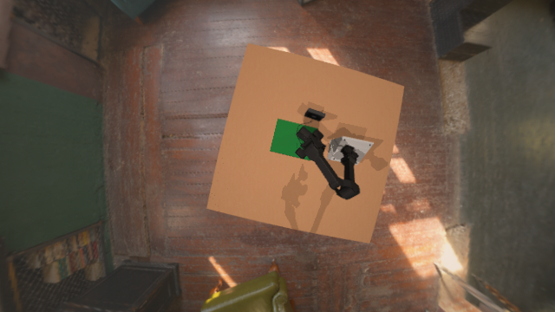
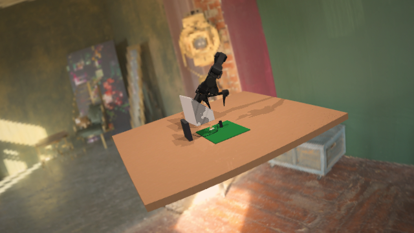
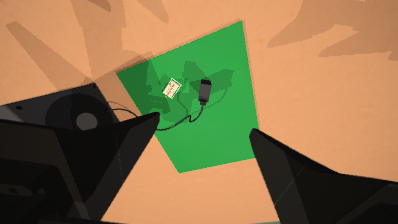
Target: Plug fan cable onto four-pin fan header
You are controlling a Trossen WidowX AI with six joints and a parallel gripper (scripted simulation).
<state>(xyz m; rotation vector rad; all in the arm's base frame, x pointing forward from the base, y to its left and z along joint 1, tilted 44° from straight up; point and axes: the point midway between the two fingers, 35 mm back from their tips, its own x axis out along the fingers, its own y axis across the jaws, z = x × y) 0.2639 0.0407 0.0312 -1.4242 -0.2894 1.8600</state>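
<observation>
The black fan plug is 120 mm below my gripper tip. Round my gripper tip: black fan (220 mm to the right, 80 mm below, 10 mm behind); then green board (150 mm below, 70 mm ahead, 30 mm to the right).
</observation>
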